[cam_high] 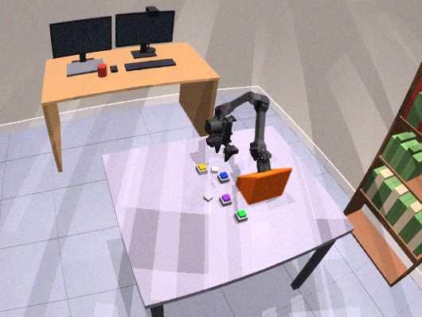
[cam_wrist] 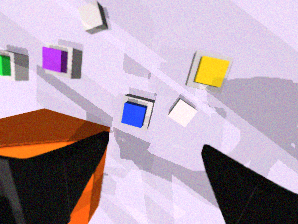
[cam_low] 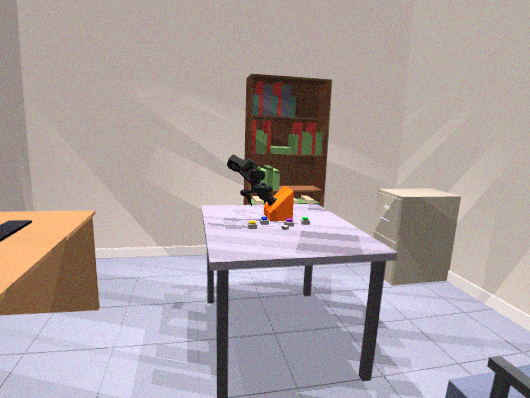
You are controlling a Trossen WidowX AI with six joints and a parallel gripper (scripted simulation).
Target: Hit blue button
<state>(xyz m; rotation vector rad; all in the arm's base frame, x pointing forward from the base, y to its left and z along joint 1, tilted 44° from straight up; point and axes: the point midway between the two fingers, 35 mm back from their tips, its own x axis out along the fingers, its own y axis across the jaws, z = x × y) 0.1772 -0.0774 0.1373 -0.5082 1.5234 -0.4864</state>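
The blue button lies 90 mm below my gripper tip, 40 mm to the left of it and 10 mm behind it. Round my gripper tip: yellow button (90 mm below, 70 mm ahead, 50 mm to the right); then small white block (110 mm below, 30 mm to the right, 10 mm ahead); then purple button (180 mm to the left, 90 mm below, 60 mm ahead).
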